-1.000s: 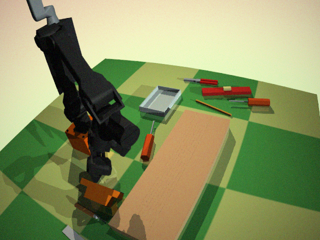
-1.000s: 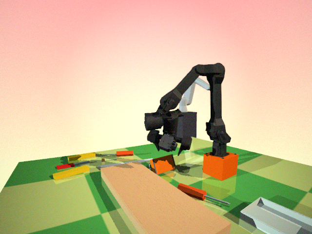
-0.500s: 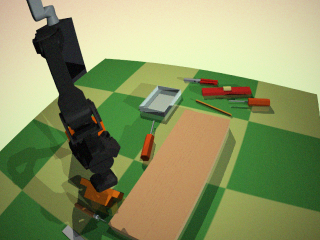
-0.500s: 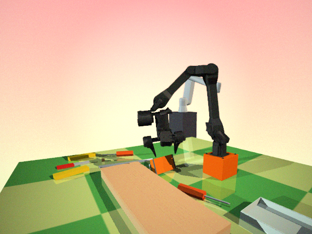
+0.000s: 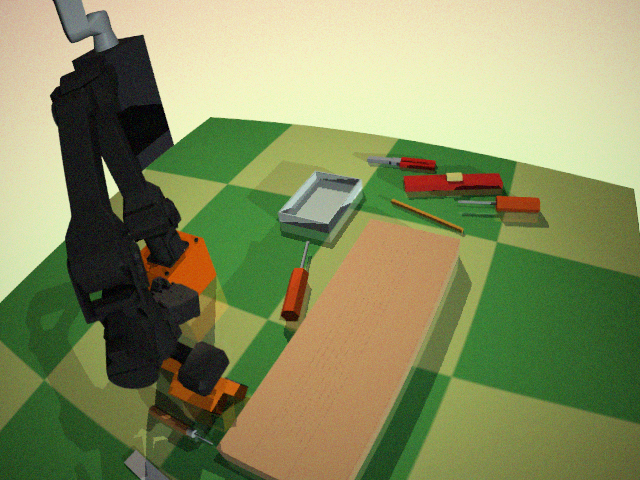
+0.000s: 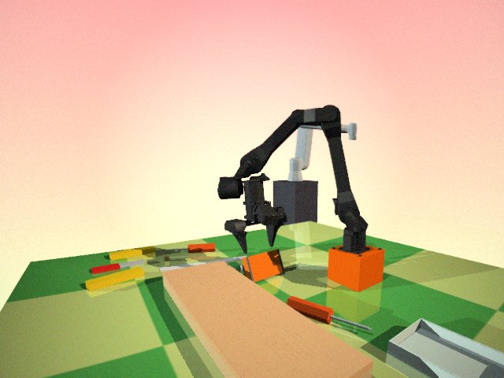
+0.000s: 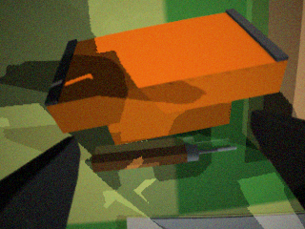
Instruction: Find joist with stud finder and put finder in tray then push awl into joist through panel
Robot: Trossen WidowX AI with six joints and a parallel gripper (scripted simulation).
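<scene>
Now: gripper tip 50 mm above the orange stud finder and 20 mm short of it. From my gripper tip the other things lie so: awl: 70 mm below, 50 mm to the right, 10 mm ahead; then grey card: 170 mm to the right, 90 mm ahead, 70 mm below; then grey tray: 520 mm to the left, 60 mm below, 10 mm behind.
</scene>
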